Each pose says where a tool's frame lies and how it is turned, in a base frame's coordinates. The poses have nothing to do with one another.
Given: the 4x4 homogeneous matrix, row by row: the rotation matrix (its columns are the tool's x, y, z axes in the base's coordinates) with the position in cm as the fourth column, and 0 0 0 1 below. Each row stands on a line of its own.
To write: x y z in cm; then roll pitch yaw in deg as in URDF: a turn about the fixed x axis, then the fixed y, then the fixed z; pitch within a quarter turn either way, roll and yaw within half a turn. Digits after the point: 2 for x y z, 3 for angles.
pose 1, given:
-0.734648 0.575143 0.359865 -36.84
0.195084 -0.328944 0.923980 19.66
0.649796 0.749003 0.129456 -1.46
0 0 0 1
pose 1, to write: -36.84 19.66 -1.46 80.194 -40.526 165.128
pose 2, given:
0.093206 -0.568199 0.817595 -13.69
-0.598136 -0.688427 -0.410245 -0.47
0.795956 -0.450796 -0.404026 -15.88
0 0 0 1
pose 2, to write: -13.69 -0.47 -15.88 -131.868 -52.746 -81.143
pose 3, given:
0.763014 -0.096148 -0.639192 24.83
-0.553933 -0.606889 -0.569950 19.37
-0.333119 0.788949 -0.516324 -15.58
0 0 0 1
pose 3, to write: 24.83 19.37 -15.58 123.203 19.458 -35.979
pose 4, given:
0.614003 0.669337 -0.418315 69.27
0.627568 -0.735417 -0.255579 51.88
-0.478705 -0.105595 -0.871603 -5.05
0 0 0 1
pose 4, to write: 69.27 51.88 -5.05 -173.092 28.601 45.626
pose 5, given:
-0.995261 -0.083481 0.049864 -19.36
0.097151 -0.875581 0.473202 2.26
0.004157 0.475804 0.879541 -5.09
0 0 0 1
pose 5, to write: -19.36 2.26 -5.09 28.412 -0.238 174.425
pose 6, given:
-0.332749 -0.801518 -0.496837 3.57
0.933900 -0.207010 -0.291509 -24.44
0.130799 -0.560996 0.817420 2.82
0 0 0 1
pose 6, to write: 3.57 -24.44 2.82 -34.462 -7.516 109.611
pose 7, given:
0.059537 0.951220 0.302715 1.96
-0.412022 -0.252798 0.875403 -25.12
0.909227 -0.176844 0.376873 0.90
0 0 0 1
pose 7, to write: 1.96 -25.12 0.90 -25.138 -65.399 -81.778
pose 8, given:
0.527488 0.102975 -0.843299 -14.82
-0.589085 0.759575 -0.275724 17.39
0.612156 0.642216 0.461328 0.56
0 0 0 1
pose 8, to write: -14.82 17.39 0.56 54.309 -37.746 -48.158
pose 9, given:
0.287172 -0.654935 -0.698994 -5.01
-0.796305 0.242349 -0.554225 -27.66
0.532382 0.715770 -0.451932 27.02
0 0 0 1
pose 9, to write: -5.01 -27.66 27.02 122.268 -32.167 -70.169
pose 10, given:
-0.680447 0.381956 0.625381 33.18
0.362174 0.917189 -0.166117 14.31
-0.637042 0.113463 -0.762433 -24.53
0 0 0 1
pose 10, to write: 33.18 14.31 -24.53 171.536 39.572 151.975
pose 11, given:
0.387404 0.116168 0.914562 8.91
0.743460 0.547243 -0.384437 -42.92
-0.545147 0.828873 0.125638 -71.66
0 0 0 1
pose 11, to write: 8.91 -42.92 -71.66 81.381 33.035 62.477
